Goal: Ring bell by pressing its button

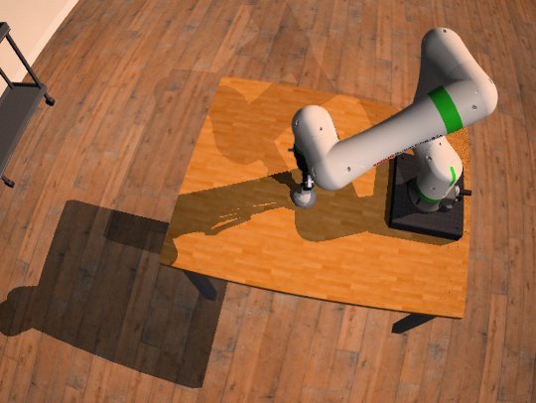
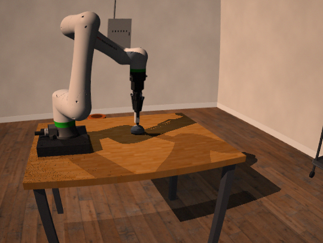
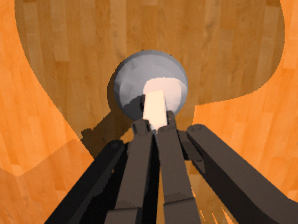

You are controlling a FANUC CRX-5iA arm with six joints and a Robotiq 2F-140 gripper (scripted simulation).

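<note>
Now: the bell button 4 cm below my hand and 1 cm to the right of it. From my hand the other things lie so: grey dome bell: 6 cm below, 1 cm to the right.
</note>
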